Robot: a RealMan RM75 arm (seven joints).
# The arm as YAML. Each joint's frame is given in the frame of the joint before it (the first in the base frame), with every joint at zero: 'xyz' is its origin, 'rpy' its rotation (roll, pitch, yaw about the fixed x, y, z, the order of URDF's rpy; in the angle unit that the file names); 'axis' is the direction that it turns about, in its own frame. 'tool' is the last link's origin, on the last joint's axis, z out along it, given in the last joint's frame.
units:
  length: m
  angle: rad
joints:
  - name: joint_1
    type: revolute
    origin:
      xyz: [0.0, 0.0, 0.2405]
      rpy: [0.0, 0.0, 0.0]
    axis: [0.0, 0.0, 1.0]
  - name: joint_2
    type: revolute
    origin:
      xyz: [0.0, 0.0, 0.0]
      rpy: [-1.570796, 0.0, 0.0]
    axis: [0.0, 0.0, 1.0]
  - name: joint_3
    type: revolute
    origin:
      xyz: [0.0, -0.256, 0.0]
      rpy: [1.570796, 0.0, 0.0]
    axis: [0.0, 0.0, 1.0]
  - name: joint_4
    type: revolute
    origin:
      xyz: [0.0, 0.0, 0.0]
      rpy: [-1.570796, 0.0, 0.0]
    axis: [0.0, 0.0, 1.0]
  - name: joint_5
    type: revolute
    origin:
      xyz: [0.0, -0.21, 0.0]
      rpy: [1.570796, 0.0, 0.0]
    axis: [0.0, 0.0, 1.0]
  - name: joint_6
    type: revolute
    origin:
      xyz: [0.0, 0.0, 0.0]
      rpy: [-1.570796, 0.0, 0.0]
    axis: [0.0, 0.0, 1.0]
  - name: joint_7
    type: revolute
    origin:
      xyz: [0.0, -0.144, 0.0]
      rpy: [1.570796, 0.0, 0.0]
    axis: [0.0, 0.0, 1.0]
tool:
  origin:
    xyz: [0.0, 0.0, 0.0]
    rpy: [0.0, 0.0, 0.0]
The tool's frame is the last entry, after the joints.
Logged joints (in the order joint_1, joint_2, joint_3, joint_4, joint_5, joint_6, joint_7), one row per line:
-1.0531 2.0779 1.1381 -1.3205 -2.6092 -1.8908 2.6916
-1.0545 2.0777 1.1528 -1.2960 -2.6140 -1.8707 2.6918
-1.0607 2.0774 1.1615 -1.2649 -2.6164 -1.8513 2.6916
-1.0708 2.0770 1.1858 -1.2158 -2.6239 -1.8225 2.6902
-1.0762 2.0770 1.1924 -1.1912 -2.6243 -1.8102 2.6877
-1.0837 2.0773 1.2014 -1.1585 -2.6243 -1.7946 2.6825
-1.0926 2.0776 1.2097 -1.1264 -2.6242 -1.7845 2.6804
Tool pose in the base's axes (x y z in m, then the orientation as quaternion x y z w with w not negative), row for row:
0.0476 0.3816 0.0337 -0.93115 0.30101 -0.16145 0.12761
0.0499 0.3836 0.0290 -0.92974 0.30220 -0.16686 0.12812
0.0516 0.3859 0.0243 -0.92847 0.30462 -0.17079 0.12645
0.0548 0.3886 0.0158 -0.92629 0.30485 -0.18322 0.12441
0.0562 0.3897 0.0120 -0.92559 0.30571 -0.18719 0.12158
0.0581 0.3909 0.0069 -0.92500 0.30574 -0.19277 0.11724
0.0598 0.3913 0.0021 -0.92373 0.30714 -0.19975 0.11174
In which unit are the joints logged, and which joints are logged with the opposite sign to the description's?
The joints are logged in radians. Opposite sign: joint_1, joint_3.
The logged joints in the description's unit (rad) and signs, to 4 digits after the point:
1.0531 2.0779 -1.1381 -1.3205 -2.6092 -1.8908 2.6916
1.0545 2.0777 -1.1528 -1.2960 -2.6140 -1.8707 2.6918
1.0607 2.0774 -1.1615 -1.2649 -2.6164 -1.8513 2.6916
1.0708 2.0770 -1.1858 -1.2158 -2.6239 -1.8225 2.6902
1.0762 2.0770 -1.1924 -1.1912 -2.6243 -1.8102 2.6877
1.0837 2.0773 -1.2014 -1.1585 -2.6243 -1.7946 2.6825
1.0926 2.0776 -1.2097 -1.1264 -2.6242 -1.7845 2.6804

